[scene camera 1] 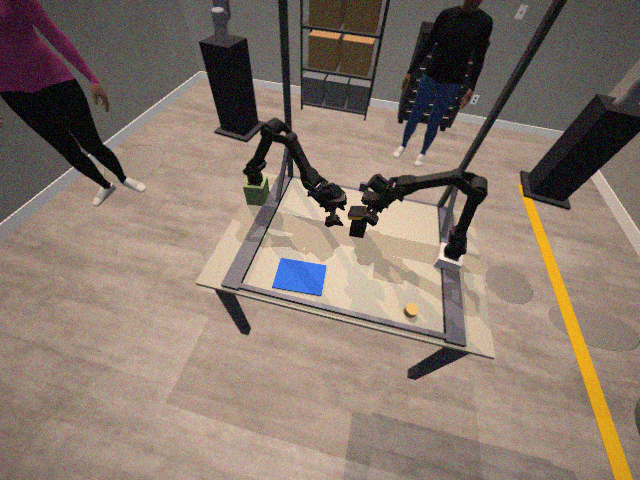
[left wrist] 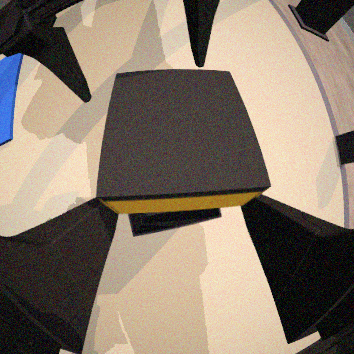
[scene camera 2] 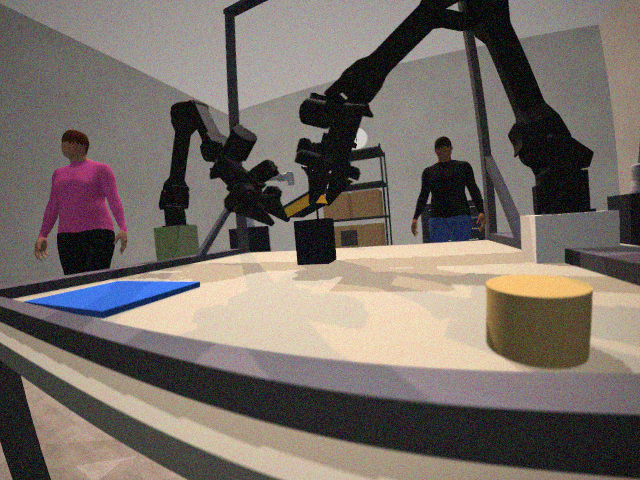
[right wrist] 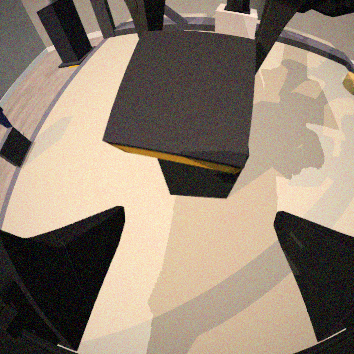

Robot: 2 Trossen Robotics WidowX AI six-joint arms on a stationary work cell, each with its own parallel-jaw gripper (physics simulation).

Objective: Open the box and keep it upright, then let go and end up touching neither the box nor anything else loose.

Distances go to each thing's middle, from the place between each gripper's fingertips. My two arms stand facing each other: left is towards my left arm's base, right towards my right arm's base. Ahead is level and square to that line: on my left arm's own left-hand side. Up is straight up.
Right now my right hand is 320 mm short of the flat blue mat [scene camera 2: 101,301], 90 mm above it and 80 mm to the left of it.
The flat blue mat is 35 cm ahead of my left hand, 17 cm to the right of it and 12 cm below it.
